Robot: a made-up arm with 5 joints.
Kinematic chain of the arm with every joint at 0, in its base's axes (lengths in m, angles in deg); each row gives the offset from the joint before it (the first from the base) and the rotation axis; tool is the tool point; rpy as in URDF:
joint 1: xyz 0 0 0.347 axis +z
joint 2: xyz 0 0 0 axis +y
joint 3: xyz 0.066 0 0.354 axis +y
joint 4: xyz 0.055 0 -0.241 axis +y
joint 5: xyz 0.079 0 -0.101 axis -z
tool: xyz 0 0 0 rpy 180 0 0
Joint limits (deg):
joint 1: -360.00..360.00
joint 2: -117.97..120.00
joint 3: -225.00..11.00
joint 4: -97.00..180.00
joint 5: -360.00..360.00
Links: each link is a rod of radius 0.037 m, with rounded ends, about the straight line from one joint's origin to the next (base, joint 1, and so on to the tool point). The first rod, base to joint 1, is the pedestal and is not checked.
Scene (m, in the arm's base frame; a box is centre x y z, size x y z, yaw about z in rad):
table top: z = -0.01
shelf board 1: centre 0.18 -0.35 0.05 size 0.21 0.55 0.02 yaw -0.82
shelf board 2: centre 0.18 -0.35 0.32 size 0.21 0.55 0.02 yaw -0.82
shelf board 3: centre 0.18 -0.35 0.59 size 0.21 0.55 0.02 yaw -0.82
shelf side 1: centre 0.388 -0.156 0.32 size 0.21 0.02 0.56 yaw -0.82
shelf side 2: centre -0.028 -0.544 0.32 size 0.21 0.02 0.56 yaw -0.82
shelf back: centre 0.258 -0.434 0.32 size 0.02 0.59 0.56 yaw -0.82
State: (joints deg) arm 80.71 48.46 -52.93 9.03 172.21
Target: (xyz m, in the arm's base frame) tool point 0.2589 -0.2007 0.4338
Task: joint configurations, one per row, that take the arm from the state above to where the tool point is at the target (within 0.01 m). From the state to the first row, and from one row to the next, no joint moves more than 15 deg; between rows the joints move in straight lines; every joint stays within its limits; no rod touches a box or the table.
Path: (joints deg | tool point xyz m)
1: 67.17 38.66 -46.76 10.60 172.21 | 0.1690 0.4015 0.2470
2: 53.63 28.86 -40.60 12.16 172.21 | 0.2430 0.3300 0.2988
3: 40.09 19.06 -34.43 13.73 172.21 | 0.2882 0.2426 0.3435
4: 26.56 9.27 -28.27 15.30 172.21 | 0.3023 0.1511 0.3801
5: 13.02 -0.53 -22.10 16.86 172.21 | 0.2874 0.0665 0.4078
6: -0.52 -10.33 -15.94 18.43 172.21 | 0.2495 -0.0023 0.4261
7: -14.06 -20.13 -9.77 20.00 172.21 | 0.1971 -0.0494 0.4347
8: -27.60 -29.93 -3.61 21.56 172.21 | 0.1399 -0.0731 0.4338
9: -30.99 -19.95 -11.68 19.16 172.21 | 0.1830 -0.1099 0.4444
10: -34.39 -9.97 -19.76 16.75 172.21 | 0.2233 -0.1529 0.4444
11: -37.78 0.00 -27.84 14.34 172.21 | 0.2589 -0.2007 0.4338

